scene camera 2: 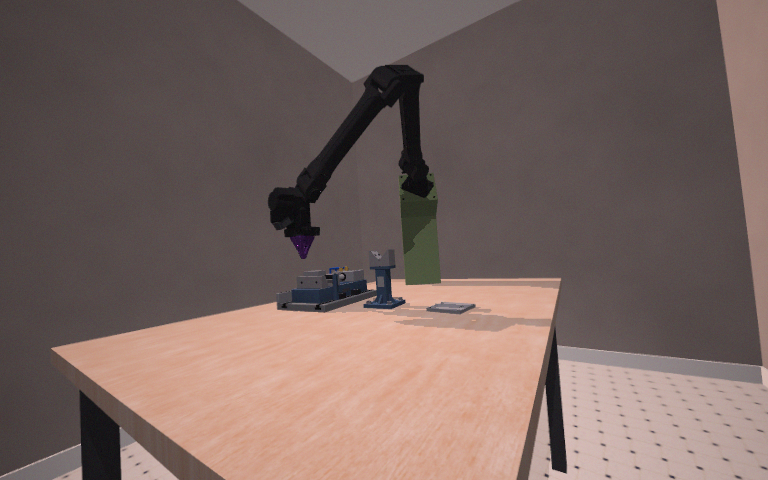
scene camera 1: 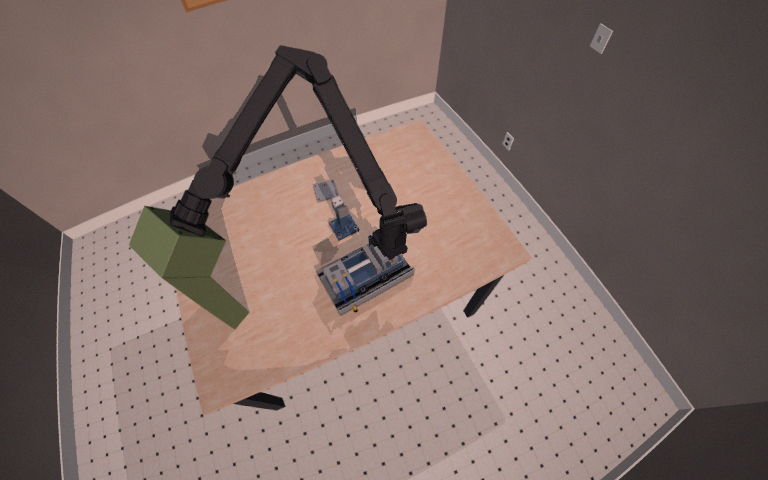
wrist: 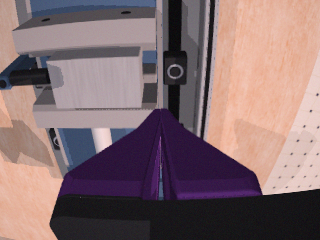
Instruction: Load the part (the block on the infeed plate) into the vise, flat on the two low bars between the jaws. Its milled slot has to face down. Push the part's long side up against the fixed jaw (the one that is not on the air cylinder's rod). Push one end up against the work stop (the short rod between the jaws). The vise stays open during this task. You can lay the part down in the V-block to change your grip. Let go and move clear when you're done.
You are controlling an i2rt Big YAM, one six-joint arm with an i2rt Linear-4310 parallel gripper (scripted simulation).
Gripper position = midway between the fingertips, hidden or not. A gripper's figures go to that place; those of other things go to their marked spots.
My gripper [wrist: 160,119] is 0.13 m from the lens. A grey part [wrist: 101,77] is 0.17 m from the lens. A fixed jaw [wrist: 62,32] is 0.18 m from the lens.
